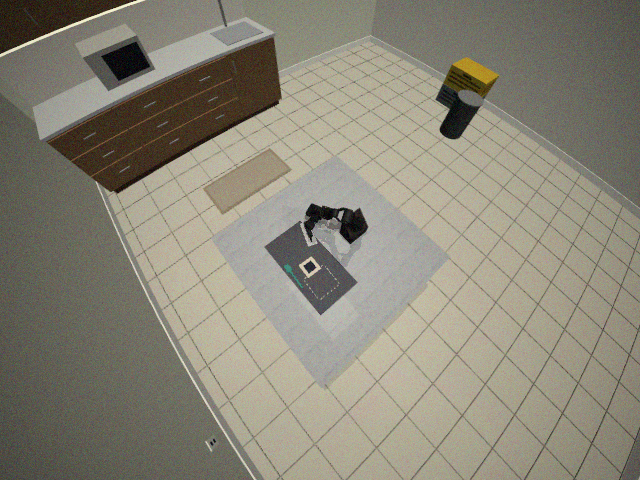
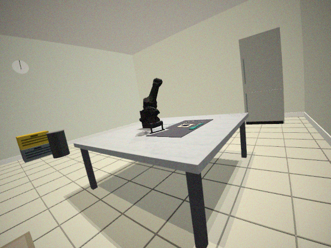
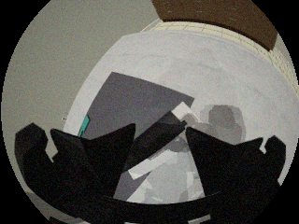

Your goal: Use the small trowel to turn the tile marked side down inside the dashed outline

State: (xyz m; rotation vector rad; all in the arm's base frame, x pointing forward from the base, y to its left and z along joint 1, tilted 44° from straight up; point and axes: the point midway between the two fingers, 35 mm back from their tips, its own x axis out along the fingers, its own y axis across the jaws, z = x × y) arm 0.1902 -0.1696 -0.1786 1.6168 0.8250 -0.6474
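Right now the trowel is 50 mm to the left of my gripper tip, 50 mm below it and 30 mm ahead of it. Also, from my gripper tip: teal strip 330 mm ahead, 160 mm to the left, 80 mm below; then tile 220 mm to the left, 210 mm ahead, 80 mm below.
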